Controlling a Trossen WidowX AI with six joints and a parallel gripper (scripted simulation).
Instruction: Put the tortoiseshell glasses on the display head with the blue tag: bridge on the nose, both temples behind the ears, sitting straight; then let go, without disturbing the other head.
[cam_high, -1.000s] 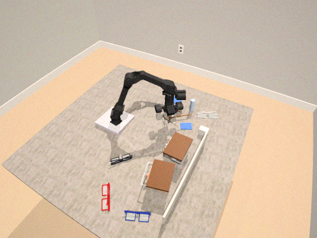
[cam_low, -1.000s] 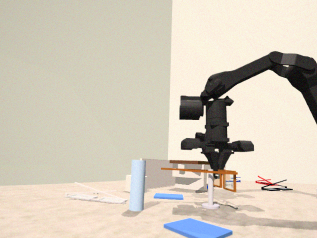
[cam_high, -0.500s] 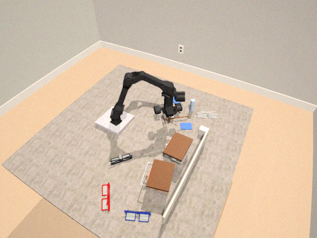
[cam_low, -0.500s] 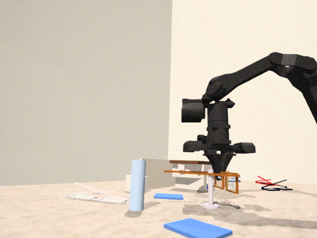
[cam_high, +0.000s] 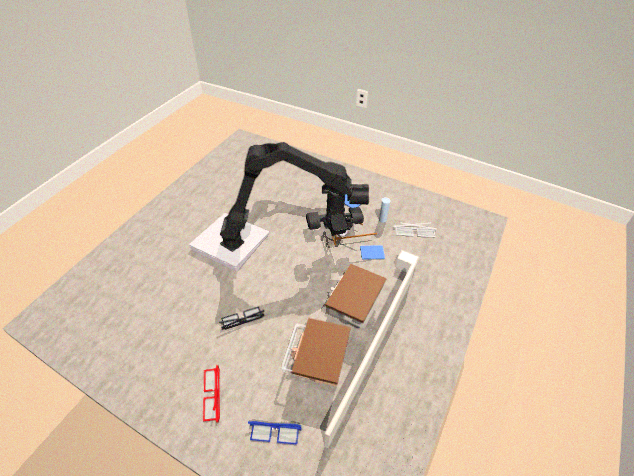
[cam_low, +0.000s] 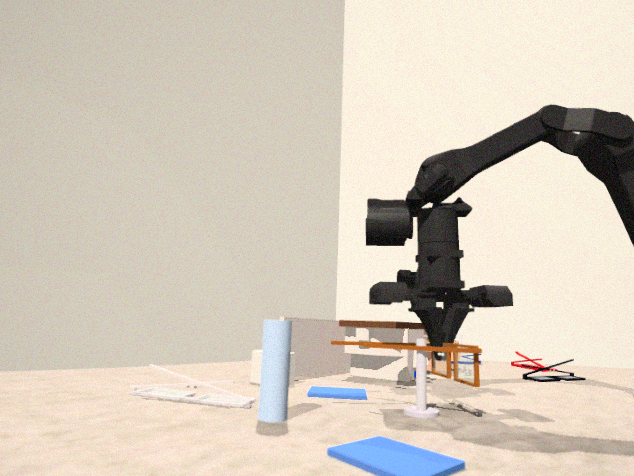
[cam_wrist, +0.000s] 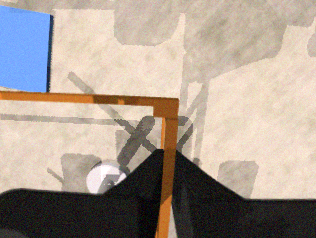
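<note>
Right now my gripper tip is 8 cm to the right of the white post, 3 cm above it and 1 cm past it. Also, from my gripper tip: long white rail 33 cm ahead, 28 cm to the right; then light blue cylinder 22 cm to the left, 8 cm ahead, 1 cm below.
</note>
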